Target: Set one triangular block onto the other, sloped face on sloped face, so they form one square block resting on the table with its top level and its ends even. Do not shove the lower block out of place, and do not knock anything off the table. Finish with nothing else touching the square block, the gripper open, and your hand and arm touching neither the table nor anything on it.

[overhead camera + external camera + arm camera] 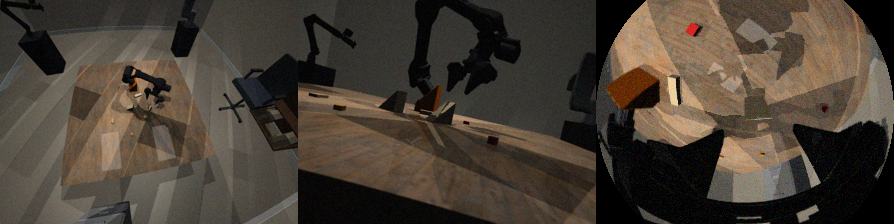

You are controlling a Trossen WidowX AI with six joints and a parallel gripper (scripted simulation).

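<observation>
My gripper tip is now 2 cm short of the pale triangular block, 2 cm to the left of it and 8 cm above it. From my gripper tip the other things lie so: dark flat piece (7 cm ahead, 37 cm to the right, 9 cm below); yellow piece (23 cm ahead, 22 cm to the right, 9 cm below).
</observation>
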